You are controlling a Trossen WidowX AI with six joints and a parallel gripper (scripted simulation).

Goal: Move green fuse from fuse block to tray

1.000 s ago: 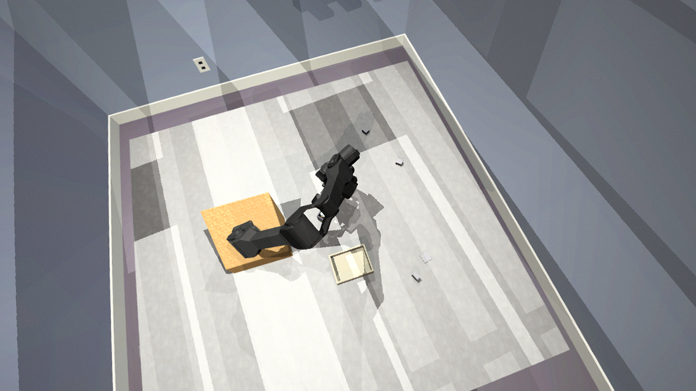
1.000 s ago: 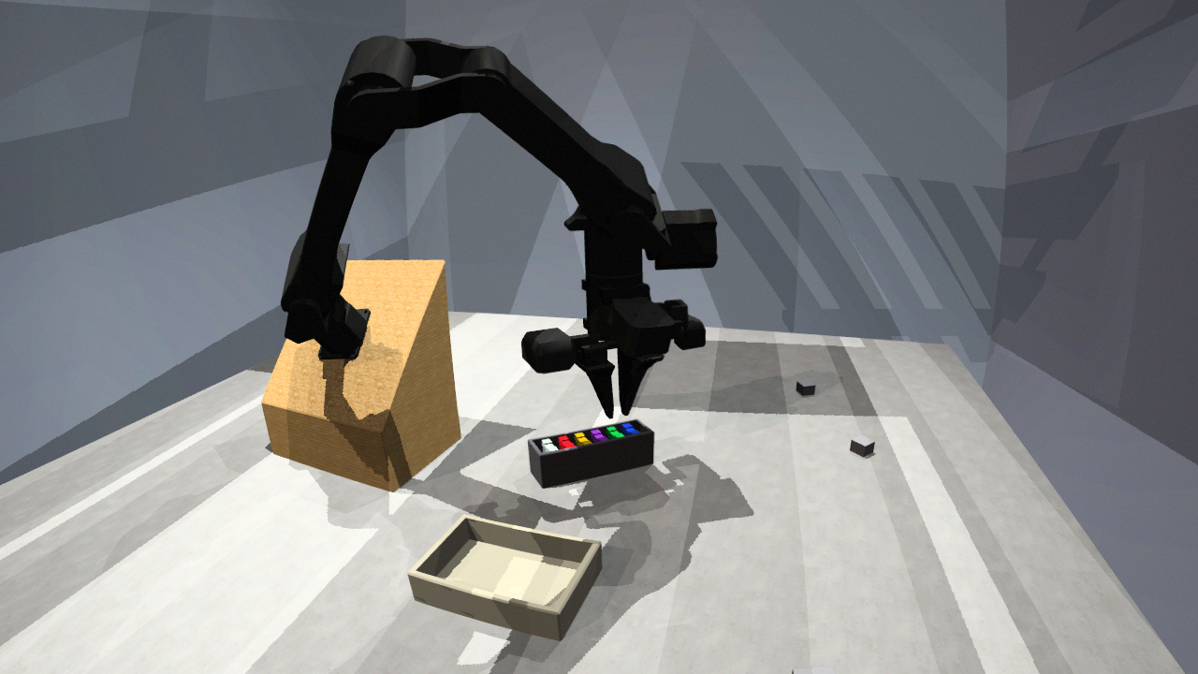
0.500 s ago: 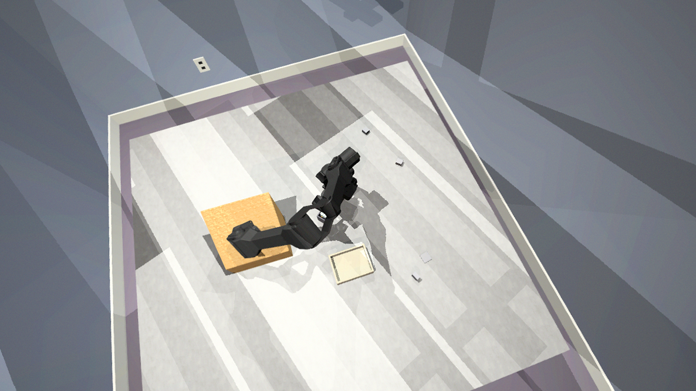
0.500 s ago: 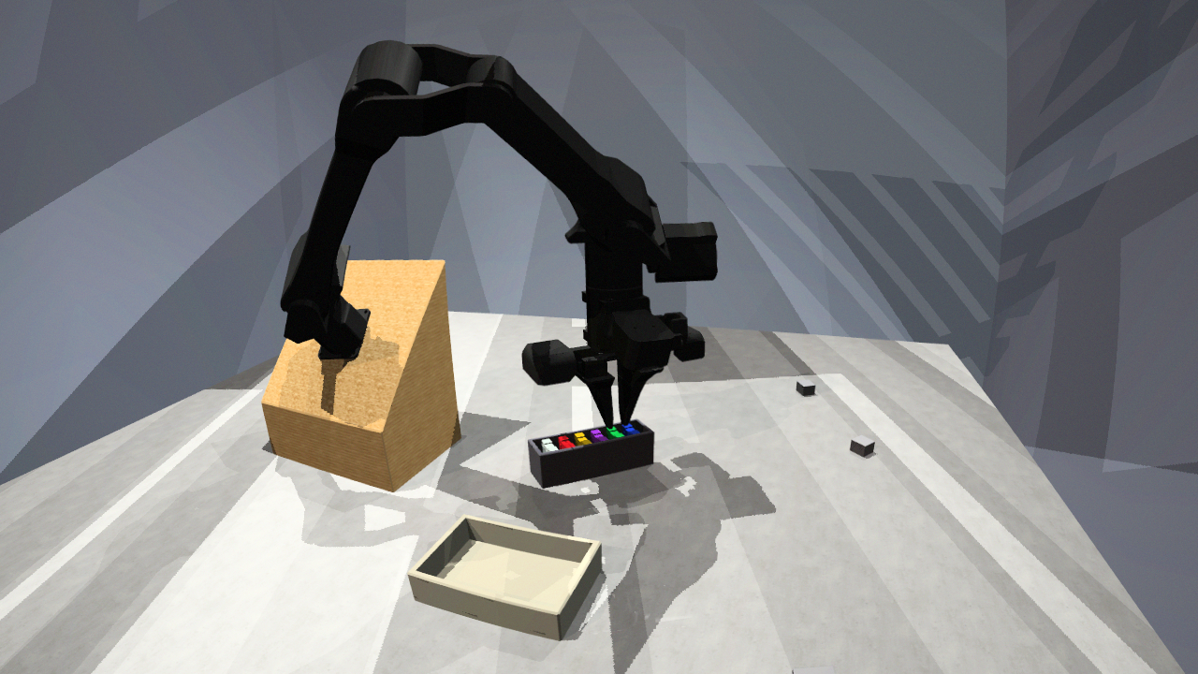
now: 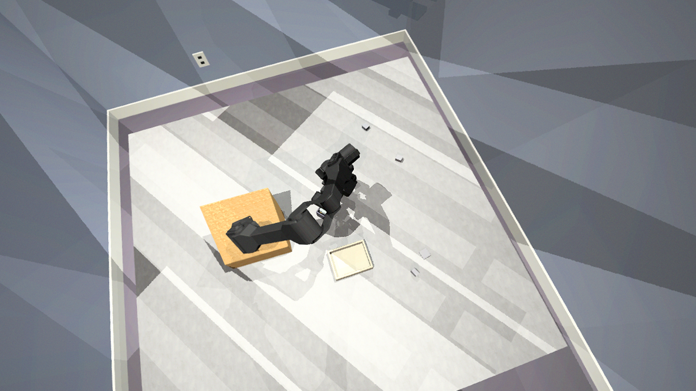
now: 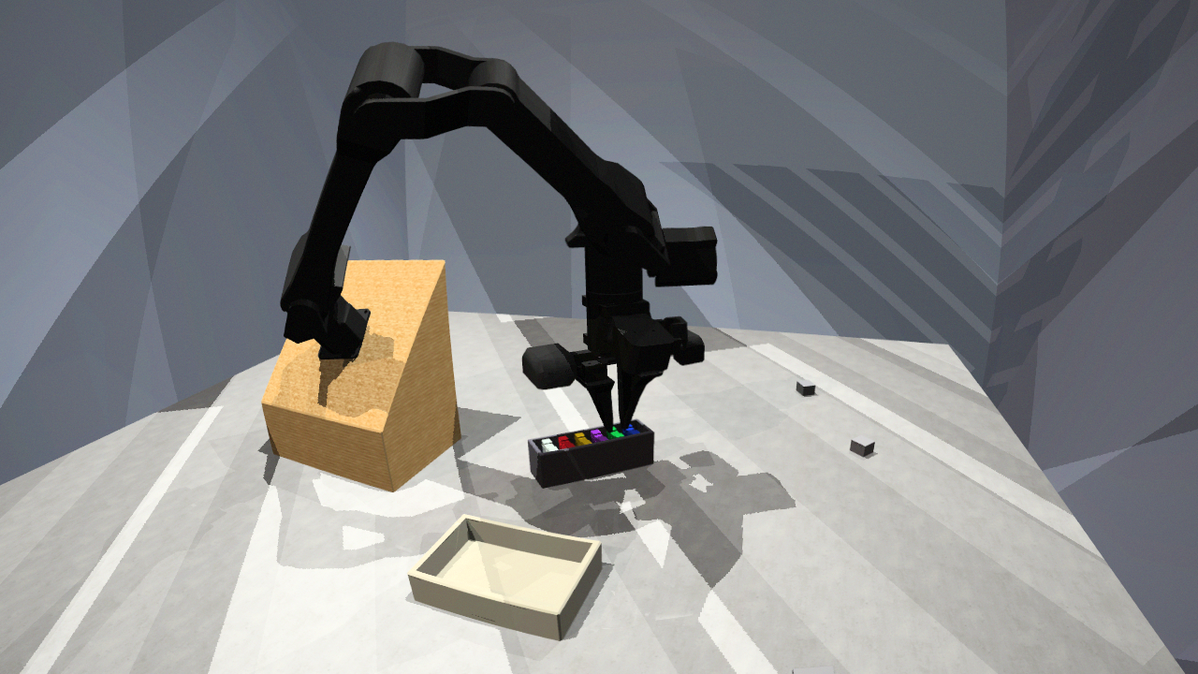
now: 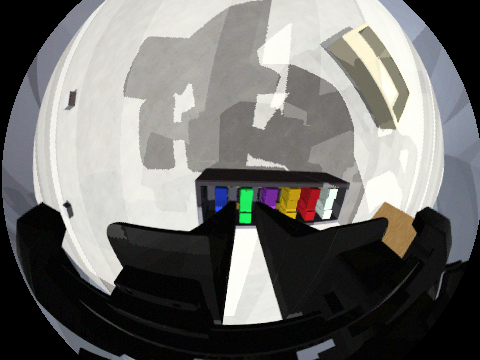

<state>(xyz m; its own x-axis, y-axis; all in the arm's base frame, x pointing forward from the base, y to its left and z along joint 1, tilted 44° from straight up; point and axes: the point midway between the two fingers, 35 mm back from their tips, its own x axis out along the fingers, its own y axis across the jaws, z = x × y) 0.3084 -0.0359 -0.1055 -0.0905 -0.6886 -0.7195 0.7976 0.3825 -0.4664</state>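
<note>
The green fuse lies 20 mm below my gripper tip. The rest, counted from my gripper tip: tray: 40 mm behind, 240 mm to the right, 40 mm below.
</note>
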